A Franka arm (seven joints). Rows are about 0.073 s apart.
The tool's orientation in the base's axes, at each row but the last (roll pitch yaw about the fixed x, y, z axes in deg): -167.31 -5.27 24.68; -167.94 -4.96 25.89; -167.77 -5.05 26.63; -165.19 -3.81 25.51; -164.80 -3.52 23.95; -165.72 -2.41 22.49; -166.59 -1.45 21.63; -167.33 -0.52 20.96; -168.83 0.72 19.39
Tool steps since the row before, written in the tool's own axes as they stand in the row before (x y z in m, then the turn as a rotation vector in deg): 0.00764 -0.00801 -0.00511 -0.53 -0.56 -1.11; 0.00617 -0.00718 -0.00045 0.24 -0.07 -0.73; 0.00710 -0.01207 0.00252 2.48 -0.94 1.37; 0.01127 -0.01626 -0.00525 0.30 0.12 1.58; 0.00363 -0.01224 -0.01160 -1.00 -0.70 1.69; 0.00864 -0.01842 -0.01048 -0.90 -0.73 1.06; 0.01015 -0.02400 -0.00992 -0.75 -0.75 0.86; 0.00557 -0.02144 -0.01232 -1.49 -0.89 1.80; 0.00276 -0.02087 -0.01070 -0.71 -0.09 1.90
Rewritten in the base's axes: 0.00356 0.00900 0.00742 -0.71 0.01 1.15; 0.00235 0.00884 0.00247 0.20 0.00 0.75; 0.00079 0.01419 0.00072 1.76 2.23 -0.92; 0.00340 0.01755 0.00996 0.24 0.43 -1.53; -0.00106 0.00913 0.01460 -1.29 0.65 -1.51; 0.00157 0.01717 0.01505 -1.17 0.56 -0.88; 0.00132 0.02316 0.01547 -1.02 0.59 -0.68; -0.00146 0.01895 0.01677 -1.83 0.65 -1.57; -0.00333 0.01833 0.01450 -0.84 0.19 -1.84
